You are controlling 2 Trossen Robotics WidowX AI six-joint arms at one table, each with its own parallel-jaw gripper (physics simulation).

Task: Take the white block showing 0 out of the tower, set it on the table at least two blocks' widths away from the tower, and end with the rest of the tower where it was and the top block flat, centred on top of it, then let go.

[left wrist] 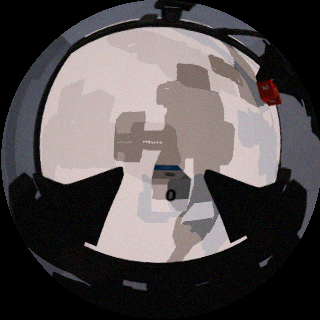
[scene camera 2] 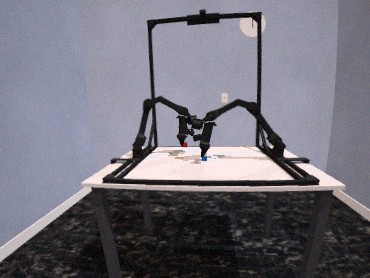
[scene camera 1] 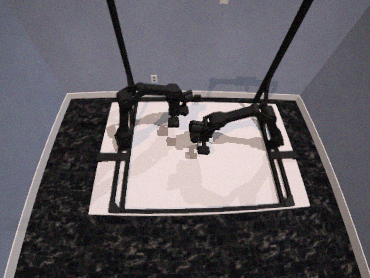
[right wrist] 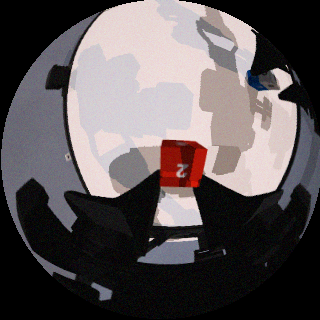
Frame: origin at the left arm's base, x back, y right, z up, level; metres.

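Where they show: left gripper, between the fingertips: [left wrist: 164, 172] [scene camera 2: 202, 155] [scene camera 1: 197, 145] [right wrist: 267, 85]; right gripper, between the fingertips: [left wrist: 261, 83] [scene camera 2: 182, 146] [right wrist: 176, 173]; left arm's base, origin of its link: [scene camera 2: 277, 156] [scene camera 1: 272, 144]; right arm's base, origin of its link: [scene camera 2: 138, 156] [scene camera 1: 124, 145] [right wrist: 203, 232].
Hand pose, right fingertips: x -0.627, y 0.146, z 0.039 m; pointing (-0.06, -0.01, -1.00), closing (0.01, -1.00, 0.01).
Note:
Each offset is from my right fingertips to the top centre of the thing. "pt": to the spot under its first point. Level surfaces: height alone.
The white block showing 0 @(dx +0.160, dy -0.149, dz -0.001 m) [left wrist: 171, 194] [right wrist: 270, 80] sits on a blue block @(dx +0.159, dy -0.149, dz -0.030 m) [scene camera 2: 204, 158] [left wrist: 168, 167] [right wrist: 255, 80]. The left gripper hides the white block in scene camera 2. My left gripper [scene camera 1: 203, 150] [scene camera 2: 204, 154] [left wrist: 164, 172] is open and low over this stack, with its fingertips on opposite sides of the white block and gaps showing in the left wrist view. My right gripper [scene camera 1: 173, 122] [right wrist: 176, 173] is shut on the red block showing 2 @(dx +0.019, dy +0.000, dz +0.024 m) [scene camera 2: 185, 144] [left wrist: 269, 92] [right wrist: 182, 162], held above the table.
The right arm holds the red block behind and to the picture's left of the stack in scene camera 2. The two arms' wrists are close together over the middle. A black frame @(pt dx +0.139, dy -0.507, dz -0.038 m) [scene camera 1: 200, 208] [scene camera 2: 210, 182] edges the white table @(dz -0.059 m) [scene camera 1: 99, 200] [scene camera 2: 330, 182]. Arm shadows cross the table.

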